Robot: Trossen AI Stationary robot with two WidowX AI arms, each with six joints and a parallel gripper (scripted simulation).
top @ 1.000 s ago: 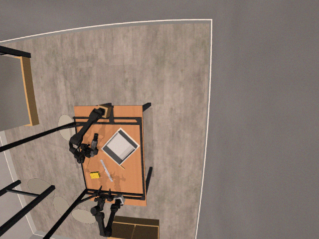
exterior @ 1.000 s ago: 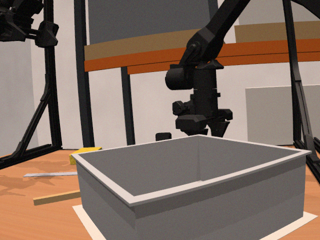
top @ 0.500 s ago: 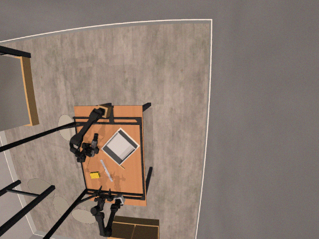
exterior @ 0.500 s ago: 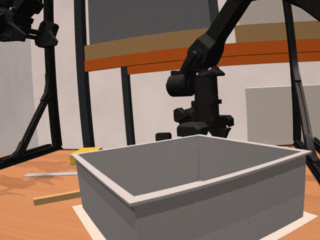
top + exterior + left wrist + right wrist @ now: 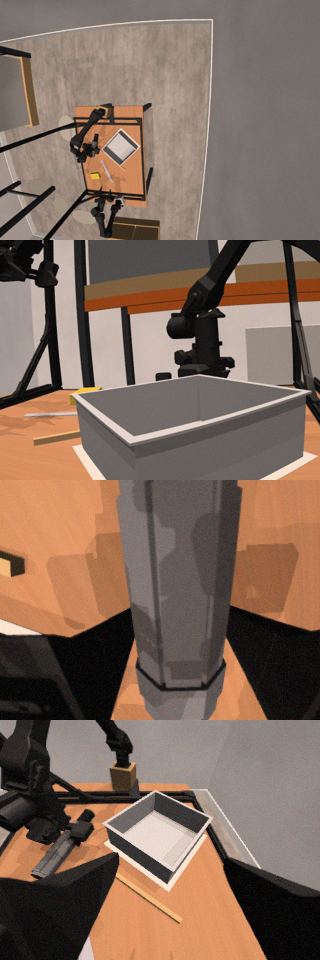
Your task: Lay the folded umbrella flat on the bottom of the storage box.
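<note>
My left gripper is now 31 cm short of the storage box, 1 cm to the left of it and 1 cm below it. From my left hand the other things lie so: folded umbrella: 2 cm below; thin wooden stick: 20 cm ahead, 19 cm to the right, 4 cm below; metal ruler: 8 cm ahead, 32 cm to the right, 4 cm below.
</note>
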